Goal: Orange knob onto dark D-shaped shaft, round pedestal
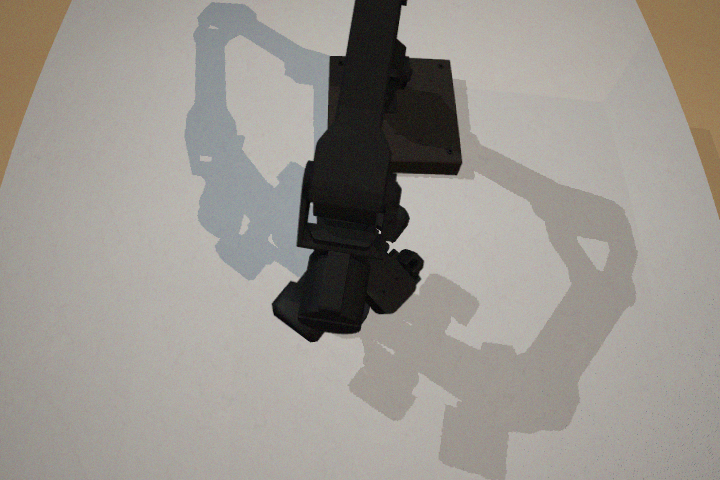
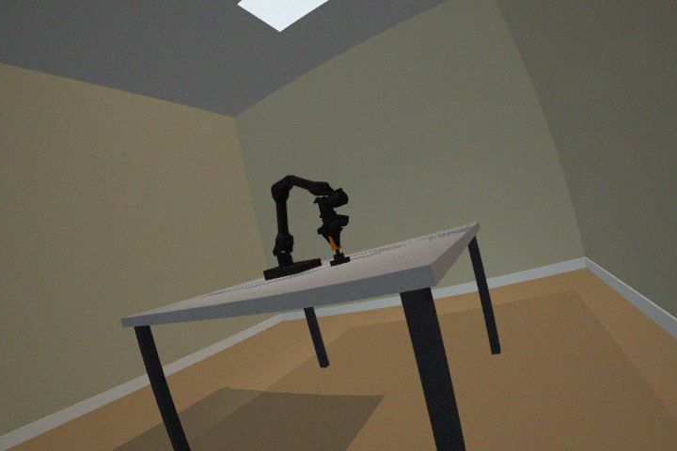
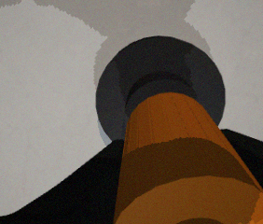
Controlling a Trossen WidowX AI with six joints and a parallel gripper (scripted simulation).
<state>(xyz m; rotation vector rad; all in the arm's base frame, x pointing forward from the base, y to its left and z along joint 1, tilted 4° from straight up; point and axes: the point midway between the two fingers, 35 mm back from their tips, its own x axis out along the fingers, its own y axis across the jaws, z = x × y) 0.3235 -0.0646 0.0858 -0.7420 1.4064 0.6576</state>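
The orange knob lies 20 mm above my gripper tip. The rest, counted from my gripper tip: round dark pedestal (40 mm below).
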